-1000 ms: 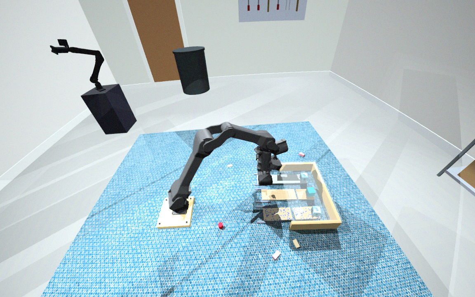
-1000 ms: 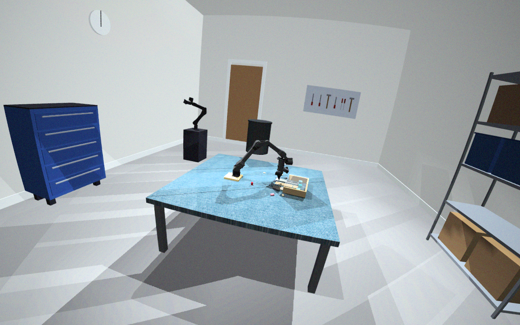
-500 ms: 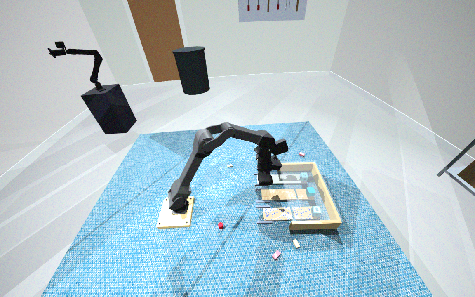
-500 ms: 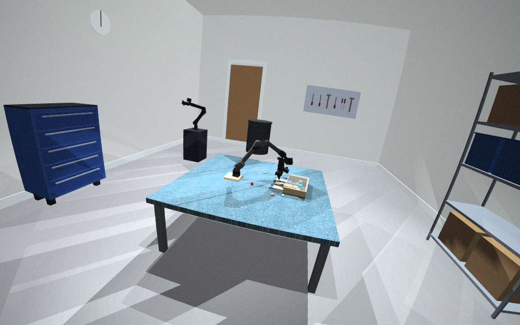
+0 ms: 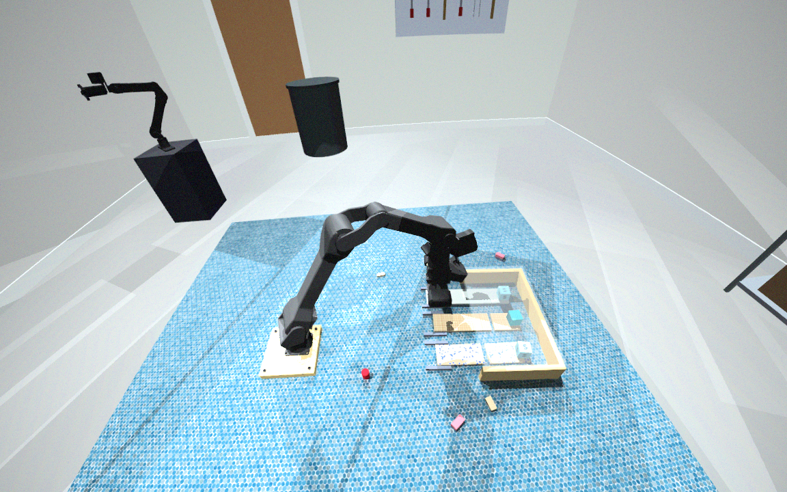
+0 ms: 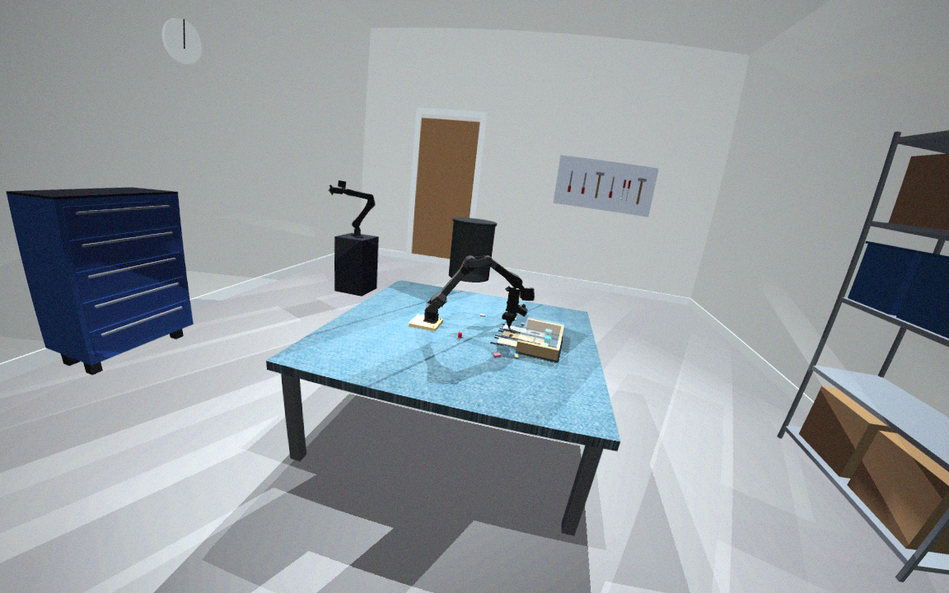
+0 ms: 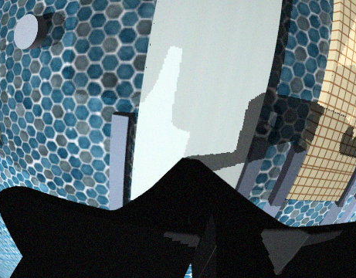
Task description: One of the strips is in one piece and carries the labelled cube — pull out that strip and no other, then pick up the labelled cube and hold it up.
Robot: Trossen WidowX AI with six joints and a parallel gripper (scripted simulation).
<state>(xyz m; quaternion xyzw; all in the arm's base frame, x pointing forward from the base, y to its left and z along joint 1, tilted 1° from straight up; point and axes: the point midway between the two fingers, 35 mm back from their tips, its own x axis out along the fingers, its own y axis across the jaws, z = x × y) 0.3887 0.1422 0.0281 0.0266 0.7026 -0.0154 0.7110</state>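
My gripper tip is 10 cm to the left of the tan strip and 6 cm short of it. The rest, counted from my gripper tip: red piece 23 cm to the right, 21 cm behind, 1 cm above.
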